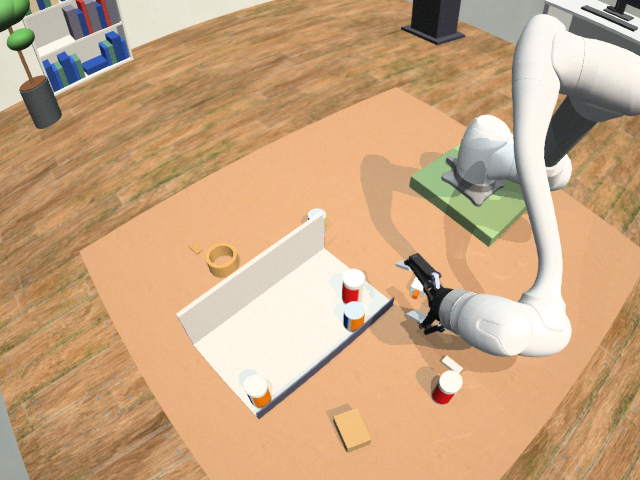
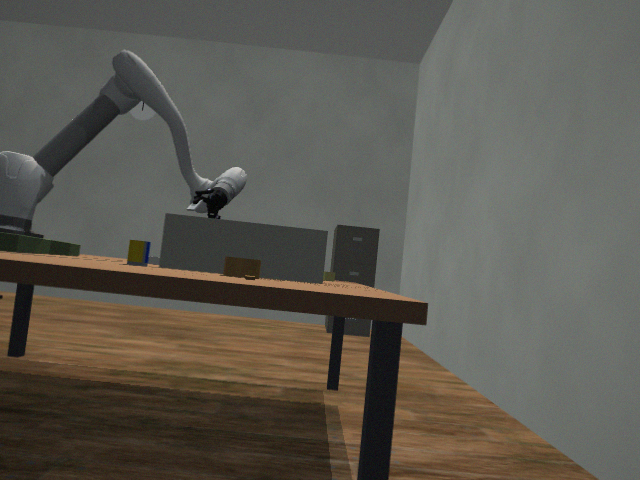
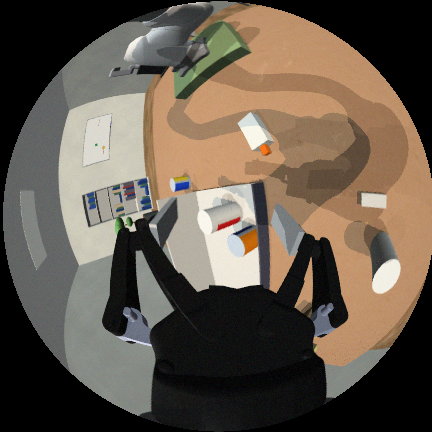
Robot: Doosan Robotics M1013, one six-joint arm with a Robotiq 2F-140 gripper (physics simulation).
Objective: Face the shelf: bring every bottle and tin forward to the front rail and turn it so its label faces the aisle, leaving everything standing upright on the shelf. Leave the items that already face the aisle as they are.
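Places are measured from the arm's base along level axes (x right, y ahead, z up), in centimetres.
Where they show: gripper, fingertip midpoint: [image 1: 406, 288] [image 3: 226, 210]; arm's base, link origin: [image 1: 473, 181] [image 3: 193, 55].
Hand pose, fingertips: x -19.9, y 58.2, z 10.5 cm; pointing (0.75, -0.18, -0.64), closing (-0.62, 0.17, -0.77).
Note:
Things, the pixels of their top centre, and the offset from my fingertips.
- dark front rail, top centre: [image 1: 329, 353] [image 3: 259, 281] dx +2.5, dy +22.2, dz -11.5 cm
- white-capped bottle with red, top centre: [image 3: 204, 222] [image 1: 353, 277] dx +13.2, dy +5.6, dz -4.6 cm
- dark-blue tin, top centre: [image 3: 234, 245] [image 1: 354, 310] dx +6.7, dy +10.7, dz -7.5 cm
- white-capped orange bottle, top centre: [image 1: 255, 385] dx +3.8, dy +43.2, dz -4.9 cm
- red bottle, top centre: [image 3: 386, 277] [image 1: 451, 381] dx -24.7, dy +6.9, dz -5.9 cm
- blue-yellow tin, top centre: [image 2: 140, 240] [image 1: 317, 214] [image 3: 172, 184] dx +40.3, dy -3.4, dz -8.8 cm
- white block with orange end, top centre: [image 3: 253, 133] [image 1: 422, 281] [image 2: 152, 256] dx +3.8, dy -13.1, dz -13.0 cm
- small white block, top centre: [image 3: 374, 200] [image 1: 452, 364] dx -20.5, dy -1.2, dz -14.6 cm
- tan box, top centre: [image 1: 352, 428] dx -17.0, dy +31.1, dz -10.8 cm
- ring, top centre: [image 2: 243, 258] [image 1: 221, 255] dx +47.1, dy +27.6, dz -10.8 cm
The shelf [image 1: 289, 325] [image 2: 242, 245] [image 3: 191, 245] has a dark front rail [image 1: 330, 356] [image 3: 264, 240]. A white-capped bottle with red [image 1: 353, 287] [image 3: 220, 217] stands on it, set back from the rail. An orange and dark-blue tin [image 1: 354, 317] [image 3: 244, 241] stands close to the rail, orange side towards it. A white-capped orange bottle [image 1: 257, 391] stands by the rail at the other end. All three are upright. My gripper [image 1: 408, 290] [image 2: 202, 210] [image 3: 226, 210] is open and empty, out on the aisle side near the red bottle's end.
Off the shelf are a red bottle [image 1: 447, 388] [image 3: 385, 265], a blue-yellow tin [image 1: 316, 218] [image 2: 138, 252] [image 3: 180, 184], a white block with orange end [image 1: 416, 286] [image 3: 255, 131], a small white block [image 1: 451, 364] [image 3: 373, 200], a tan box [image 1: 352, 429] and a ring [image 1: 222, 269] [image 2: 241, 266].

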